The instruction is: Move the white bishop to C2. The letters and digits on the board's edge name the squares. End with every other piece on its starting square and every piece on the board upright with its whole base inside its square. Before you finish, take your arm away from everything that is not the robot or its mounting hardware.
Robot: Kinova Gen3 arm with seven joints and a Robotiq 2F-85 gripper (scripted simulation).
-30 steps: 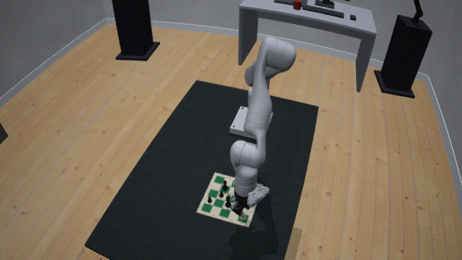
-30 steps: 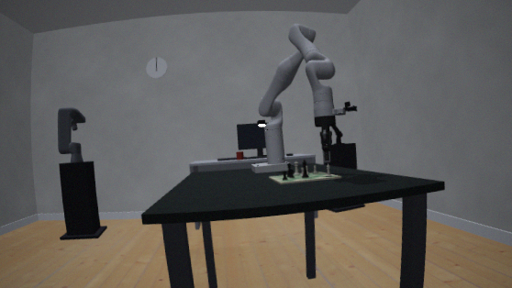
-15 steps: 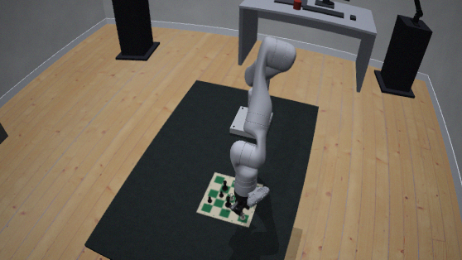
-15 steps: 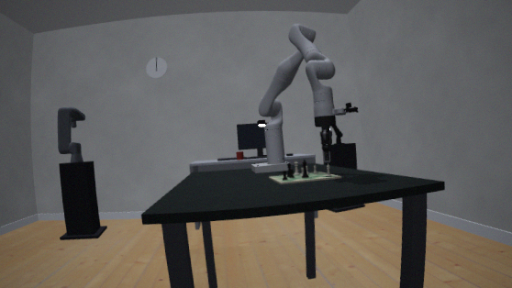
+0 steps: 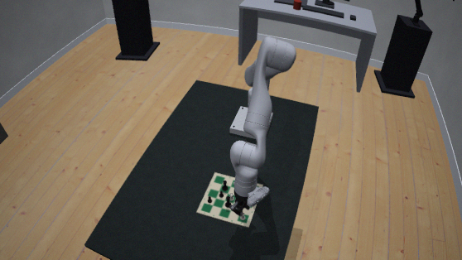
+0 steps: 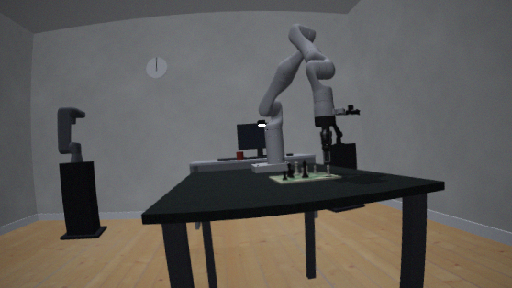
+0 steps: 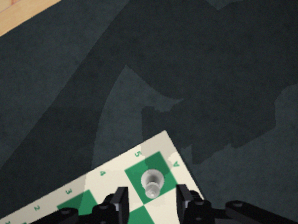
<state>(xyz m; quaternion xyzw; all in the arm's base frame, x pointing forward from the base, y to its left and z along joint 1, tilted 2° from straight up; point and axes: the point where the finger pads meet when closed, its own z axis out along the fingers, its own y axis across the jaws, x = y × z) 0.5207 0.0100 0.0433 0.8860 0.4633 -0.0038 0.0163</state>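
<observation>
My hand is 9 cm past the green-and-cream chessboard, 7 cm above it and 6 cm to the left of it. From my hand the other things lie so: black chess piece 7 cm to the right, 5 cm behind, 4 cm below.
</observation>
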